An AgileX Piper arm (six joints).
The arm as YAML. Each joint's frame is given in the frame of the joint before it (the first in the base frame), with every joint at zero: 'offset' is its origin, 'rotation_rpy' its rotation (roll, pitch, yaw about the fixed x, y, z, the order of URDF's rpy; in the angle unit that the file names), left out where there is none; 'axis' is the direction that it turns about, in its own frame. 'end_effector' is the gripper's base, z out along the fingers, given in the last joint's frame.
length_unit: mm
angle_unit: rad
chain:
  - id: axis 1
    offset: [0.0, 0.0, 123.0]
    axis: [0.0, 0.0, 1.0]
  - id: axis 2
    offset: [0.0, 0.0, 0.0]
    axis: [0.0, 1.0, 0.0]
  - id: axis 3
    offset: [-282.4, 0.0, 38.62]
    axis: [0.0, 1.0, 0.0]
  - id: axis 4
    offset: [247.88, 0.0, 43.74]
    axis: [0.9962, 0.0, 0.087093]
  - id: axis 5
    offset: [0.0, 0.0, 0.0]
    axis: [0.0, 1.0, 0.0]
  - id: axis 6
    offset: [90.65, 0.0, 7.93]
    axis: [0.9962, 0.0, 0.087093]
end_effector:
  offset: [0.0, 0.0, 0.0]
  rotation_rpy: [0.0, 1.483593, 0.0]
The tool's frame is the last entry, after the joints.
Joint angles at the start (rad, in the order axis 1, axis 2, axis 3, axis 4, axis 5, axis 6):
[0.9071 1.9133 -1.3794 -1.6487 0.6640 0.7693]
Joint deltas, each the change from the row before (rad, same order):
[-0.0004 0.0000 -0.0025 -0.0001 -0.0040 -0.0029]
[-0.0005 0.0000 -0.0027 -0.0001 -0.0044 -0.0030]
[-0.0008 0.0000 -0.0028 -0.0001 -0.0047 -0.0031]
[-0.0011 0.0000 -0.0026 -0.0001 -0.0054 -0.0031]
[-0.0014 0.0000 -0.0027 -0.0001 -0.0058 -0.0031]
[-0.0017 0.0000 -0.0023 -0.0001 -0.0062 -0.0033]
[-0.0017 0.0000 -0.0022 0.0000 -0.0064 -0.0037]
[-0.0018 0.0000 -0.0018 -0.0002 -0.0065 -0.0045]
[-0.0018 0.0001 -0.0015 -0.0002 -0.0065 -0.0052]
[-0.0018 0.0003 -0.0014 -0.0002 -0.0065 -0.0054]
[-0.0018 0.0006 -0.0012 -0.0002 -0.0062 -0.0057]
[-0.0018 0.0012 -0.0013 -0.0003 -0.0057 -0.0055]
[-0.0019 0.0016 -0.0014 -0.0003 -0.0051 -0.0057]
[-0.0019 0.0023 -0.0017 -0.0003 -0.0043 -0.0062]
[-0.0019 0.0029 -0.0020 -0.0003 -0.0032 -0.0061]
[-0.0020 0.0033 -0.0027 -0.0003 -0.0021 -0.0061]
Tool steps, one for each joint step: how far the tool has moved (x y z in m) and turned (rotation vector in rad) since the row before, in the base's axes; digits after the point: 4 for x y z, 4 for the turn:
[0.0002 0.0004 0.0006 0.0000 -0.0006 0.0041]
[0.0002 0.0005 0.0007 0.0002 -0.0007 0.0044]
[0.0003 0.0004 0.0007 0.0002 -0.0006 0.0044]
[0.0004 0.0003 0.0006 0.0002 -0.0003 0.0047]
[0.0005 0.0003 0.0007 0.0003 -0.0002 0.0048]
[0.0005 0.0002 0.0005 -0.0001 0.0001 0.0049]
[0.0005 0.0002 0.0005 -0.0005 0.0002 0.0052]
[0.0005 0.0001 0.0004 -0.0016 0.0001 0.0055]
[0.0005 0.0001 0.0002 -0.0026 0.0002 0.0057]
[0.0005 0.0001 0.0001 -0.0030 0.0003 0.0058]
[0.0005 0.0001 -0.0001 -0.0037 0.0004 0.0056]
[0.0006 0.0001 -0.0003 -0.0040 0.0005 0.0051]
[0.0007 0.0001 -0.0004 -0.0046 0.0004 0.0046]
[0.0008 0.0002 -0.0006 -0.0055 0.0002 0.0040]
[0.0009 0.0002 -0.0007 -0.0058 0.0000 0.0030]
[0.0010 0.0001 -0.0007 -0.0058 -0.0006 0.0019]

